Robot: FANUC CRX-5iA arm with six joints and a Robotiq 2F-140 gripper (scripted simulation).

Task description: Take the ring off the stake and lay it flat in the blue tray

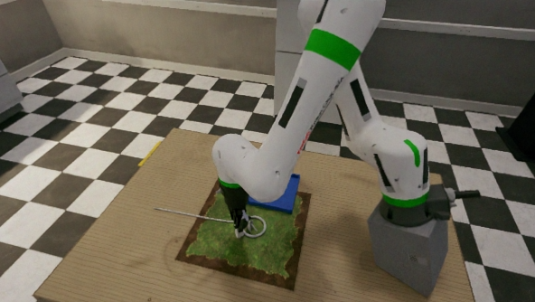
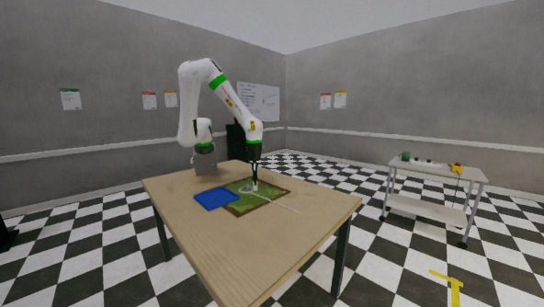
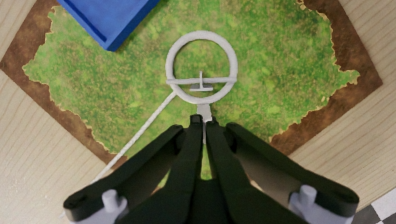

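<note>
Now: the white stake 30 mm behind my hand, 30 mm to the right of it and 10 mm below it. Round my hand: blue tray: 80 mm behind, 230 mm to the right, 30 mm below; then green grass mat: 30 mm behind, 60 mm to the right, 50 mm below.
</note>
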